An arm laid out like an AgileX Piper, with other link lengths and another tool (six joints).
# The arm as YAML. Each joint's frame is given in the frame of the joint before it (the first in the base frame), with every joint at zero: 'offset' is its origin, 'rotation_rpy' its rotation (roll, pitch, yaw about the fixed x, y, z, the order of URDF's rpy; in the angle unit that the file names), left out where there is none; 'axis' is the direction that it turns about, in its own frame. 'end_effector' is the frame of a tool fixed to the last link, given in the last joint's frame.
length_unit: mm
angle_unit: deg
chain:
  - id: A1
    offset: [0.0, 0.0, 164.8]
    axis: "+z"
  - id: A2
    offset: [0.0, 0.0, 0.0]
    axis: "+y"
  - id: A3
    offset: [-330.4, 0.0, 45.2]
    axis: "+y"
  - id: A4
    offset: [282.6, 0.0, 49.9]
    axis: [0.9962, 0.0, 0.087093]
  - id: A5
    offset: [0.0, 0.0, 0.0]
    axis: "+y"
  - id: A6
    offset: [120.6, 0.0, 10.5]
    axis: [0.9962, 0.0, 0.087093]
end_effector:
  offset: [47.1, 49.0, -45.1]
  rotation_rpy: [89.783, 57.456, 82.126]
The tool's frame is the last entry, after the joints.
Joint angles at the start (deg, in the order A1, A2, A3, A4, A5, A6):
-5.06, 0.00, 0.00, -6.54, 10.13, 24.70
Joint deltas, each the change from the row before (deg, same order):
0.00, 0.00, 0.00, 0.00, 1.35, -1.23
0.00, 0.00, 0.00, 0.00, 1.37, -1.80
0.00, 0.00, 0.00, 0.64, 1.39, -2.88
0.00, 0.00, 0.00, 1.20, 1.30, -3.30
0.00, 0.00, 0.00, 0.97, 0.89, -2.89
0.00, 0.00, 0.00, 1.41, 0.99, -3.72
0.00, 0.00, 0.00, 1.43, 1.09, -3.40
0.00, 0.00, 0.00, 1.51, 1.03, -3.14
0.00, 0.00, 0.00, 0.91, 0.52, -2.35
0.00, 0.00, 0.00, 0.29, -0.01, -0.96
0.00, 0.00, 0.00, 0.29, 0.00, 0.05
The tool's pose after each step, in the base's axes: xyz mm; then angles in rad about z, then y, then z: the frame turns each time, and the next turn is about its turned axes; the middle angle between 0 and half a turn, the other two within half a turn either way. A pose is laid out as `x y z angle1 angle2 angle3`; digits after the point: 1 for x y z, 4 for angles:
117.6 47.3 209.1 -0.2177 1.8019 0.8390
116.1 46.0 203.4 -0.2249 1.8221 0.8040
114.1 44.8 197.3 -0.2302 1.8419 0.7611
112.0 44.1 191.6 -0.2318 1.8605 0.7208
110.2 43.5 187.3 -0.2324 1.8722 0.6846
108.0 43.0 182.5 -0.2308 1.8847 0.6415
105.6 42.8 177.8 -0.2276 1.8994 0.6042
103.3 43.1 173.7 -0.2223 1.9136 0.5734
101.9 42.9 171.2 -0.2192 1.9192 0.5470
101.7 42.6 170.7 -0.2184 1.9174 0.5353
101.7 43.2 171.0 -0.2160 1.9182 0.5416

